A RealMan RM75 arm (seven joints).
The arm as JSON. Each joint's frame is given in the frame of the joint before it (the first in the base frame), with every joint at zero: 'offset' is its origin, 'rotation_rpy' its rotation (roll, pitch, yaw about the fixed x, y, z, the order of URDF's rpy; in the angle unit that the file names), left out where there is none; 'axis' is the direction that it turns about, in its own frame. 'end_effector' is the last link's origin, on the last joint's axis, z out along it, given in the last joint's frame.
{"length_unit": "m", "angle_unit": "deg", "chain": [
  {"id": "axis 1", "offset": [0.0, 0.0, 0.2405], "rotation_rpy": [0.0, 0.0, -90.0], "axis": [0.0, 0.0, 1.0]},
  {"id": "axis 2", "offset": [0.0, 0.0, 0.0], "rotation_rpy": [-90.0, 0.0, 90.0], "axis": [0.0, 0.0, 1.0]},
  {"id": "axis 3", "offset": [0.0, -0.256, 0.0], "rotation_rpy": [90.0, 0.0, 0.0], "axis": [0.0, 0.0, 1.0]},
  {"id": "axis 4", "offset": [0.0, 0.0, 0.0], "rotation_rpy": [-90.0, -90.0, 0.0], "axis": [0.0, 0.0, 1.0]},
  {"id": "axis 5", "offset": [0.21, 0.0, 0.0], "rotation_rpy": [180.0, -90.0, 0.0], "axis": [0.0, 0.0, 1.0]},
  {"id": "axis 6", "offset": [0.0, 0.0, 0.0], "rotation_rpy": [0.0, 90.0, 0.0], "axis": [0.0, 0.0, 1.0]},
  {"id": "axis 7", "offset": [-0.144, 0.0, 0.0], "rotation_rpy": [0.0, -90.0, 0.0], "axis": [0.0, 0.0, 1.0]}
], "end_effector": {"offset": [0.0, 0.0, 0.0], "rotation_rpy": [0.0, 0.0, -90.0]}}
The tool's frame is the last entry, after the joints.
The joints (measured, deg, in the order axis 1, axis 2, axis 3, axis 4, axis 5, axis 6, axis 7), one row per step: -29.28 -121.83 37.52 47.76 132.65 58.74 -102.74; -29.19 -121.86 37.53 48.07 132.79 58.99 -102.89; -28.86 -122.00 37.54 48.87 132.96 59.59 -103.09; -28.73 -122.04 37.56 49.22 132.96 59.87 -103.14; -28.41 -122.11 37.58 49.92 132.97 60.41 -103.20; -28.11 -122.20 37.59 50.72 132.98 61.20 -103.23; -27.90 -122.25 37.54 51.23 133.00 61.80 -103.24; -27.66 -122.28 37.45 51.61 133.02 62.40 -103.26; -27.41 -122.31 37.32 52.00 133.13 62.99 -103.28; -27.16 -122.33 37.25 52.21 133.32 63.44 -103.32; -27.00 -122.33 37.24 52.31 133.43 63.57 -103.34; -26.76 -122.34 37.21 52.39 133.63 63.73 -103.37; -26.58 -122.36 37.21 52.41 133.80 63.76 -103.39; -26.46 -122.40 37.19 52.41 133.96 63.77 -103.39; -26.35 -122.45 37.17 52.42 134.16 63.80 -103.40; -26.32 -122.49 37.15 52.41 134.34 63.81 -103.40; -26.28 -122.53 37.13 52.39 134.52 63.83 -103.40; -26.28 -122.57 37.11 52.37 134.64 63.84 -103.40
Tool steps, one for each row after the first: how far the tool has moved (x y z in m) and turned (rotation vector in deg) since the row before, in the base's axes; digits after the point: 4 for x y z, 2 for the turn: 0.0002 -0.0004 0.0006 -0.07 0.04 -0.01; 0.0002 -0.0015 0.0013 -0.10 0.02 -0.07; 0.0003 -0.0005 0.0007 -0.03 -0.01 -0.10; 0.0001 -0.0013 0.0016 -0.03 0.03 -0.15; 0.0008 -0.0014 0.0015 -0.18 -0.04 -0.30; 0.0004 -0.0012 0.0010 -0.16 -0.07 -0.17; -0.0002 -0.0016 0.0007 -0.21 -0.14 -0.04; -0.0005 -0.0017 0.0008 -0.21 -0.07 0.00; -0.0011 -0.0020 0.0001 -0.29 -0.02 0.13; -0.0009 -0.0010 0.0002 -0.09 0.07 0.12; -0.0016 -0.0017 0.0000 -0.17 0.09 0.24; -0.0013 -0.0013 -0.0002 -0.11 0.10 0.21; -0.0009 -0.0010 -0.0004 -0.10 0.08 0.16; -0.0009 -0.0010 -0.0005 -0.13 0.09 0.16; -0.0004 -0.0005 -0.0004 -0.12 0.09 0.08; -0.0005 -0.0006 -0.0005 -0.13 0.08 0.09; -0.0002 -0.0003 -0.0004 -0.09 0.04 0.04
